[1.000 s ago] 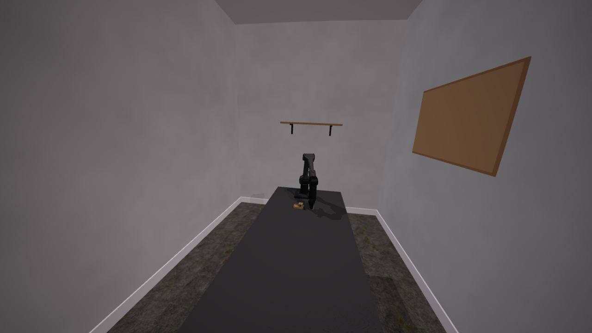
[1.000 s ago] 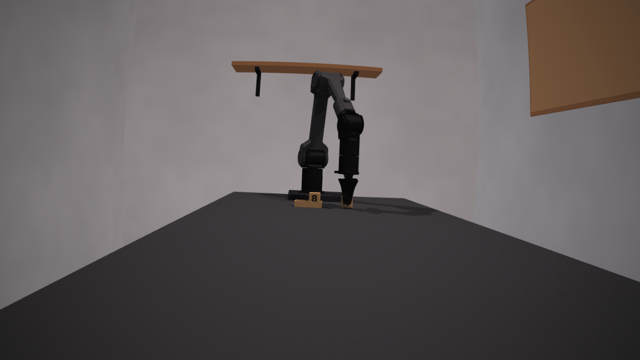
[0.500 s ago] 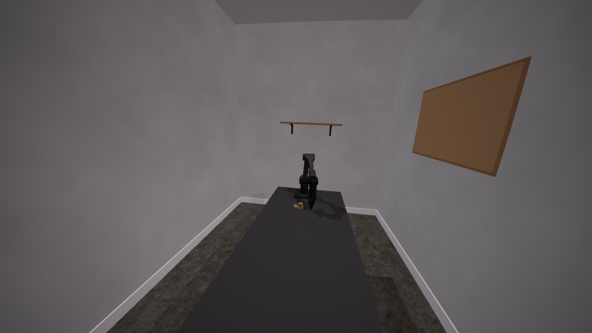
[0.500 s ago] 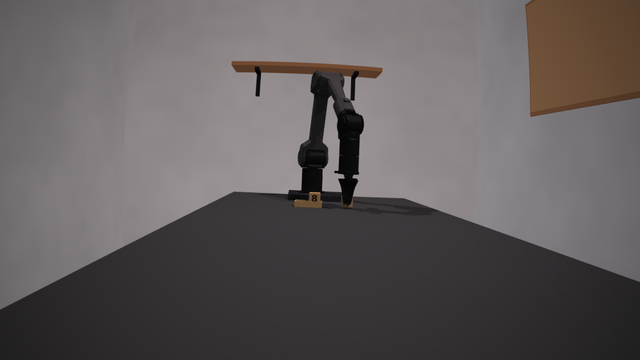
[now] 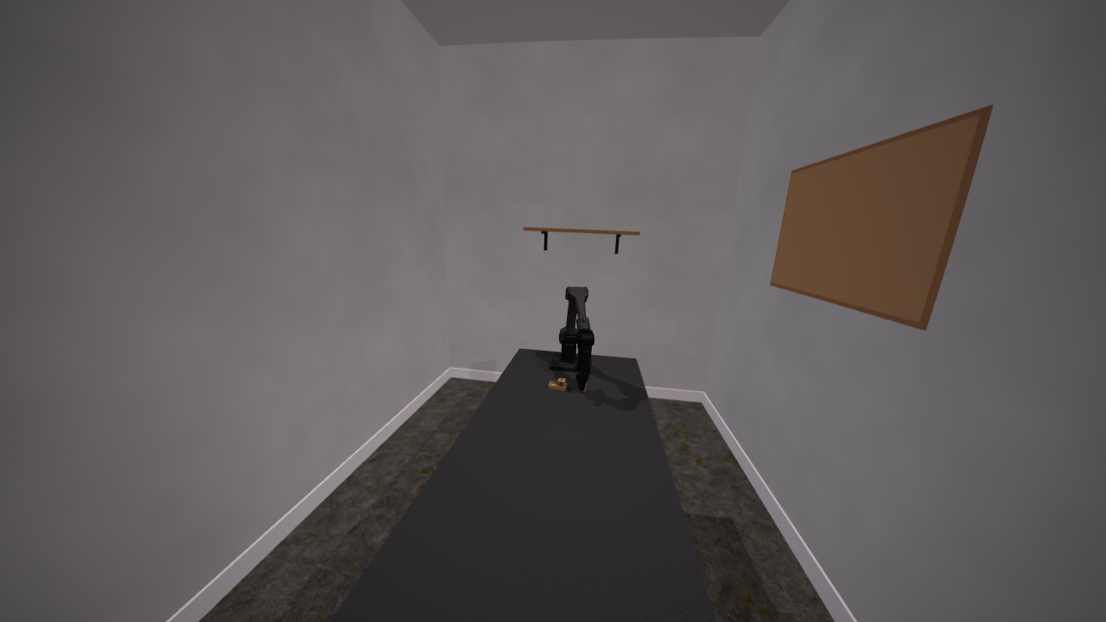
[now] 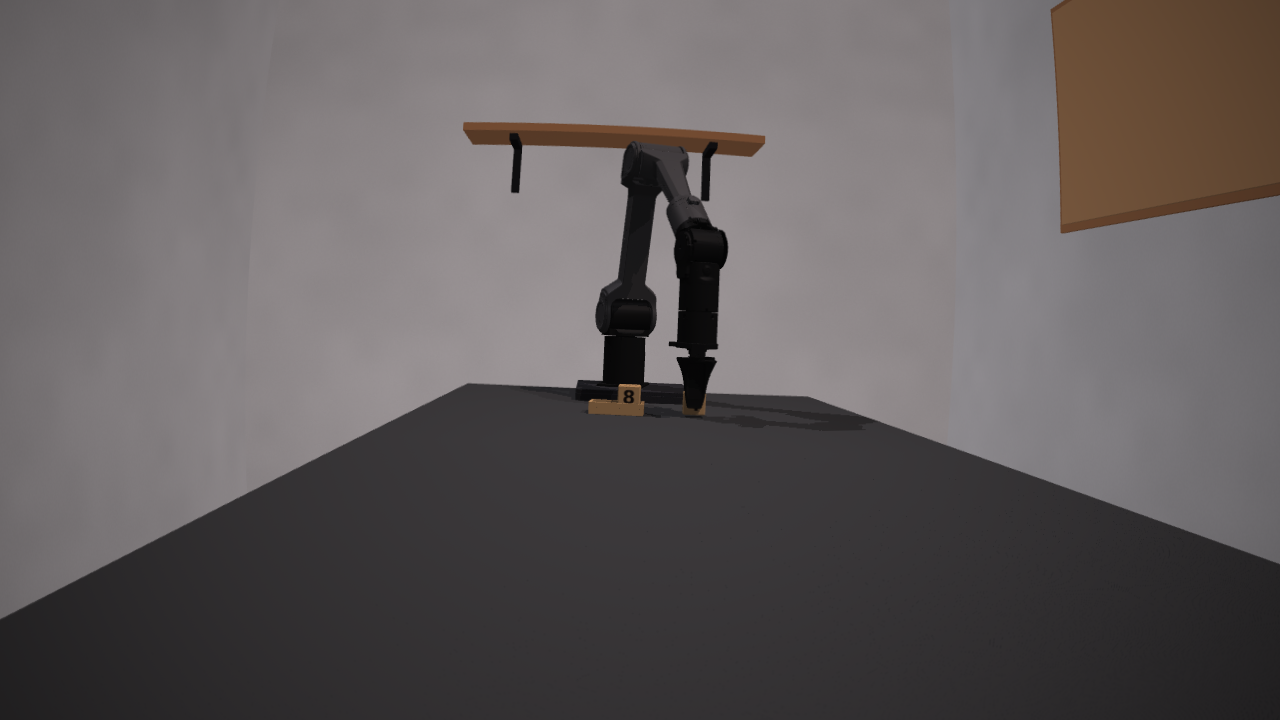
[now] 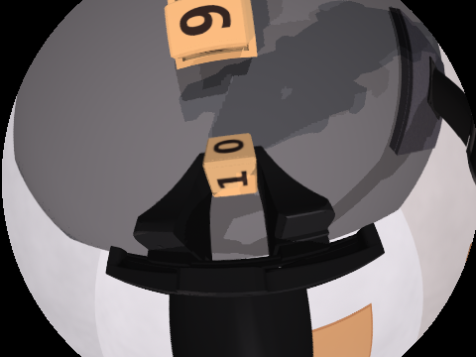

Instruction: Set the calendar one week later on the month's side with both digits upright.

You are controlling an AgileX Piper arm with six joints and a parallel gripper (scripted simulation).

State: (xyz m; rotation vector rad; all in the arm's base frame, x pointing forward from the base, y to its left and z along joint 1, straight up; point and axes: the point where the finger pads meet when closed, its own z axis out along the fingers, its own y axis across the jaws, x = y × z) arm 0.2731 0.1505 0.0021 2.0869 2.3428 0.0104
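Right now the wooden cube is right at my hand. The rest, counted from my hand: wooden tray 1 cm ahead, 11 cm to the right, 1 cm below.
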